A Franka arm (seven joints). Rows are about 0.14 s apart.
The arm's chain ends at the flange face. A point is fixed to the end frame.
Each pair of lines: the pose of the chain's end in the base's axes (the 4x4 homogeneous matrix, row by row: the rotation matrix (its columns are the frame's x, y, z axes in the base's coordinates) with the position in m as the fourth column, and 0 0 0 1 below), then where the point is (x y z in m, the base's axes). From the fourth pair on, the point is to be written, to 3 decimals.
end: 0.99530, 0.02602, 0.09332, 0.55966; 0.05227, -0.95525, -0.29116, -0.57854; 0.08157, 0.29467, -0.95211, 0.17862; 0, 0, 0, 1
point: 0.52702 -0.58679 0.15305
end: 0.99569, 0.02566, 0.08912, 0.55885; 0.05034, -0.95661, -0.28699, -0.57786; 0.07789, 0.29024, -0.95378, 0.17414; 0, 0, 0, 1
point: 0.52610 -0.58595 0.14866
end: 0.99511, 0.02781, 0.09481, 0.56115; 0.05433, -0.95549, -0.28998, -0.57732; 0.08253, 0.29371, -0.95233, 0.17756; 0, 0, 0, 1
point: 0.52855 -0.58562 0.15195
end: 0.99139, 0.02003, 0.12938, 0.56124; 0.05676, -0.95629, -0.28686, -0.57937; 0.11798, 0.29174, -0.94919, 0.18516; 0, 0, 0, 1
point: 0.530 -0.588 0.158
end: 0.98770, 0.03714, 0.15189, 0.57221; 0.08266, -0.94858, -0.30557, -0.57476; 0.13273, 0.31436, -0.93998, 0.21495; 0, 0, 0, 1
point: 0.541 -0.584 0.188
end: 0.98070, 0.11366, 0.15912, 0.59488; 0.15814, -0.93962, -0.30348, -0.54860; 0.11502, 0.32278, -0.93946, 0.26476; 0, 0, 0, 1
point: 0.564 -0.561 0.238
